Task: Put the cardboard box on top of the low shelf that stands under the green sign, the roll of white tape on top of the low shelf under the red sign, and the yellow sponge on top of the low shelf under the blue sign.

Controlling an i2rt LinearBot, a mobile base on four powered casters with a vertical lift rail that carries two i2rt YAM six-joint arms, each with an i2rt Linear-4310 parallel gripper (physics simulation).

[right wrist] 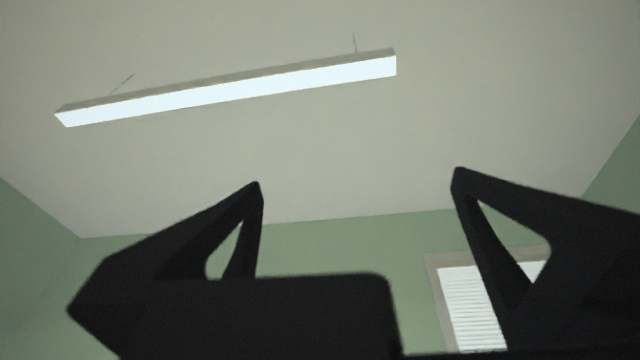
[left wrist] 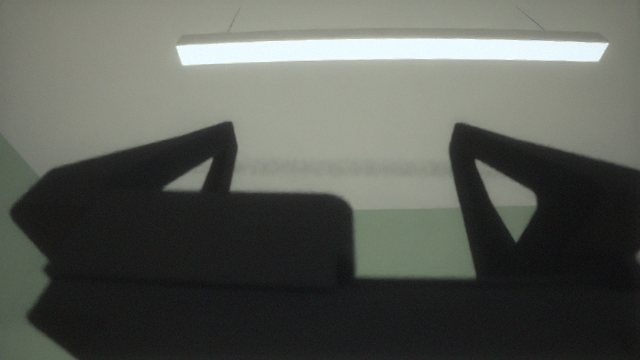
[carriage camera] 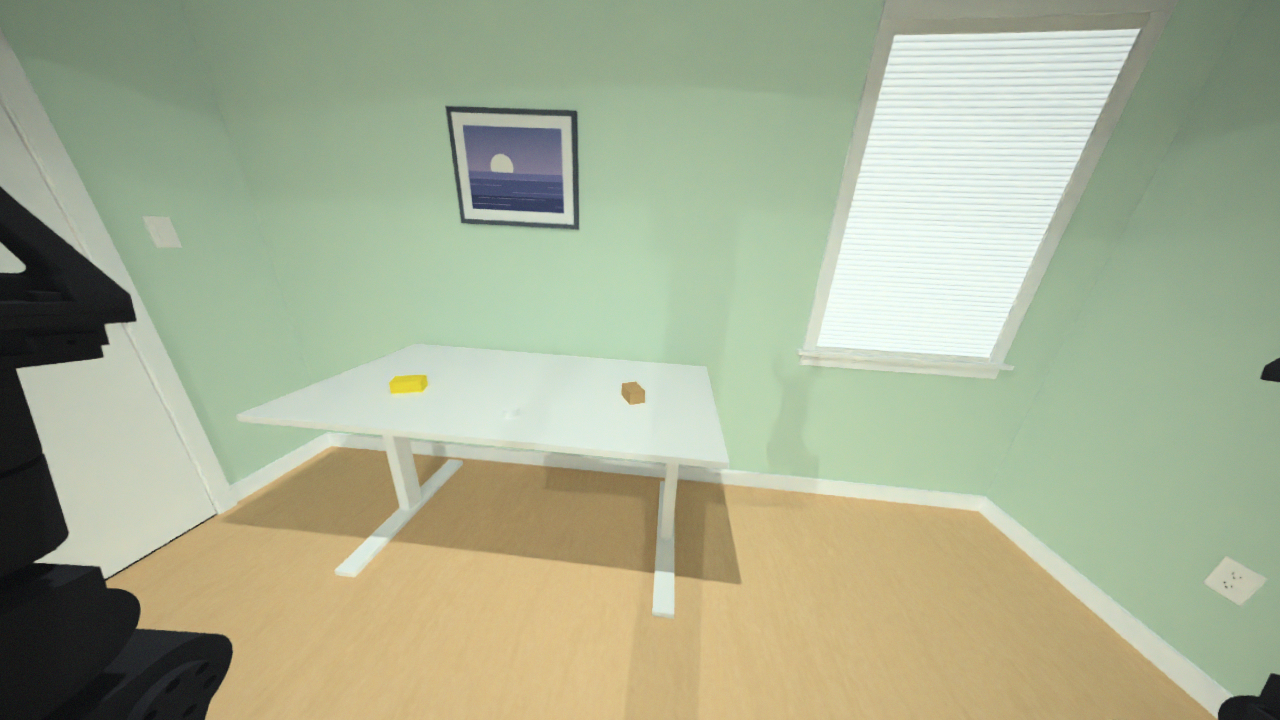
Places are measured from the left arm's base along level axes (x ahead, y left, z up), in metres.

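Where they show: left gripper, fingertip midpoint: [left wrist: 342,134]; right gripper, fingertip midpoint: [right wrist: 355,184].
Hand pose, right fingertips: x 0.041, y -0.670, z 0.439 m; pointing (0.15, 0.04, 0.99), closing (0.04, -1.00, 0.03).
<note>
Each offset is from my right fingertips to the top centre of the thing. "spot": to the spot under its first point. Level surfaces: height alone.
In the carriage camera view, the yellow sponge {dx +0.976, dy +1.247, dz -0.572 m} [carriage camera: 408,384] lies on the left part of the white table. The brown cardboard box {dx +1.019, dy +0.402, dz -0.567 m} [carriage camera: 633,393] sits on the table's right part. A small, faint white thing {dx +0.843, dy +0.804, dz -0.593 m} [carriage camera: 511,413] near the table's front edge, between them, looks like the roll of white tape. My left gripper [left wrist: 342,134] is open with nothing between its fingers; it points up toward the ceiling. My right gripper [right wrist: 355,184] is open and empty and also points up toward the ceiling. Both are far from the table. The low shelves and the coloured signs do not show.
The white table {dz -0.617 m} [carriage camera: 572,440] stands against the far wall on T-shaped feet [carriage camera: 663,582]. A framed picture [carriage camera: 512,167] hangs above it. A window {spot: dx +1.425, dy -0.876, dz +0.172 m} [carriage camera: 966,197] is to the right, a white door [carriage camera: 107,465] at the left edge. The right wall has an outlet {dx +0.723, dy -1.450, dz -0.880 m} [carriage camera: 1235,580].
</note>
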